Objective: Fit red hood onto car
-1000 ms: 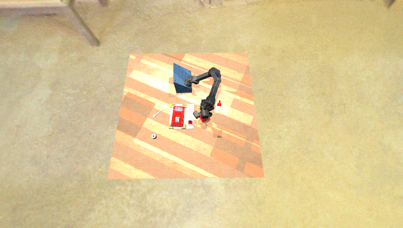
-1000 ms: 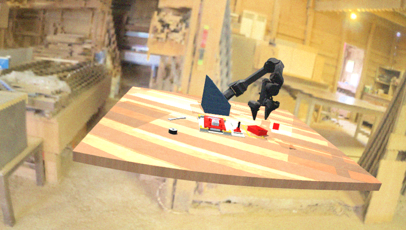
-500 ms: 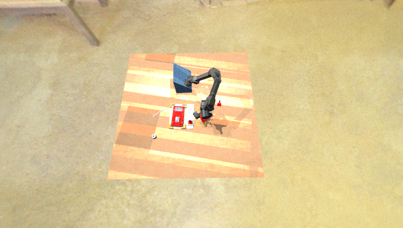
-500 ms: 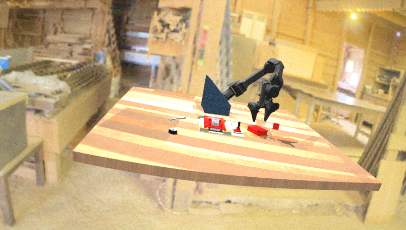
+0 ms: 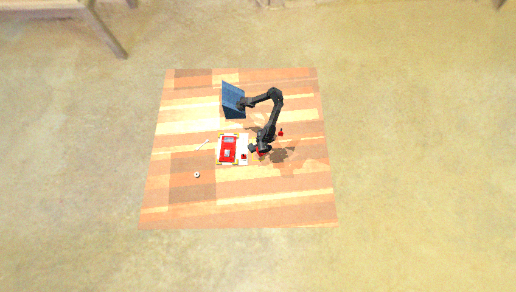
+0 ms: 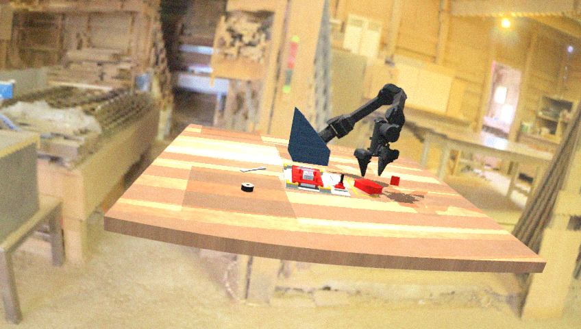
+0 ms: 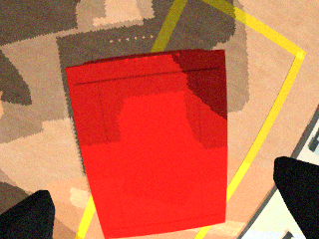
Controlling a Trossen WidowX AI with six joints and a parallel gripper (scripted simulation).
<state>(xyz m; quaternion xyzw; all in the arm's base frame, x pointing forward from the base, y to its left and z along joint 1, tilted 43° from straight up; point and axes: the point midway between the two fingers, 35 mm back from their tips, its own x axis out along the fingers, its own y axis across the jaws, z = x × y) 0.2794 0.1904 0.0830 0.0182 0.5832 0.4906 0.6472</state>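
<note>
Right now the red hood is 4 cm below my gripper tip. The rest, counted from my gripper tip: white wrench 44 cm to the right, 5 cm below, 1 cm ahead.
</note>
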